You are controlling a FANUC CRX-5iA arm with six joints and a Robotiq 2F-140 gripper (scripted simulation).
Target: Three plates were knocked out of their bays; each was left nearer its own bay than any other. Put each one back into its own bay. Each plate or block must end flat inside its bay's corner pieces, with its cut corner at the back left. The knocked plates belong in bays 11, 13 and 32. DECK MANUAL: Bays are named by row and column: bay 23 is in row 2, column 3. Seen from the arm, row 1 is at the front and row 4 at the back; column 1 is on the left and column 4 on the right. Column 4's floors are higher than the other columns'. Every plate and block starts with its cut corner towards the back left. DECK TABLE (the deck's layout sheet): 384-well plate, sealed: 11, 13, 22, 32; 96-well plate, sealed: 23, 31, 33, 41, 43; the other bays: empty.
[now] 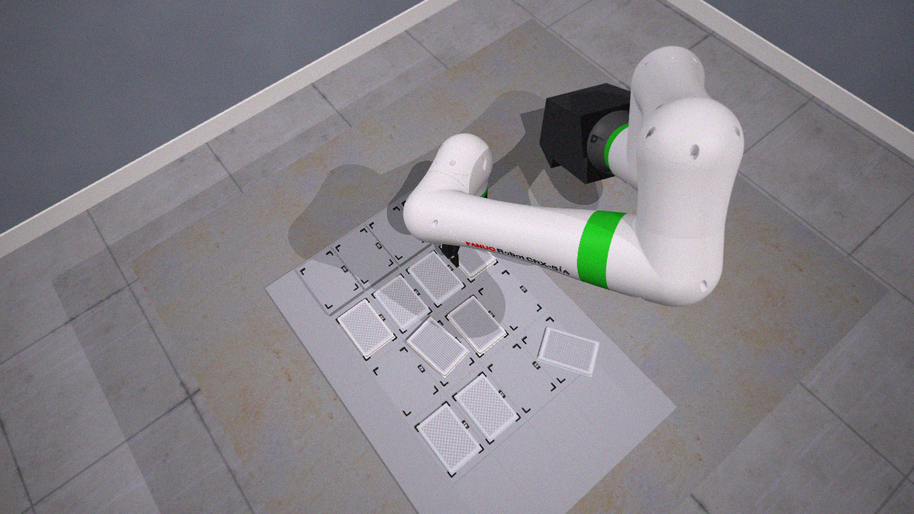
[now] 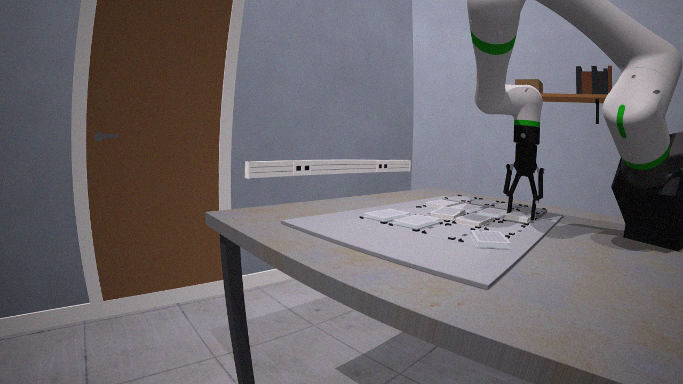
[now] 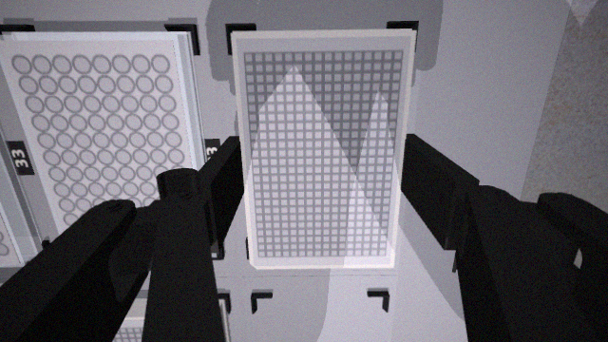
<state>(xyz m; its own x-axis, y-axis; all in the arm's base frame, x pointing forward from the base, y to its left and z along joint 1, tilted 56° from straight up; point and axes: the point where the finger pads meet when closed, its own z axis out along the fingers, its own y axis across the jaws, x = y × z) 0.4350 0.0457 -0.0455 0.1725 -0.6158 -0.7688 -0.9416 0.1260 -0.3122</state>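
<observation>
Now: the plate 20 mm below my hand.
</observation>
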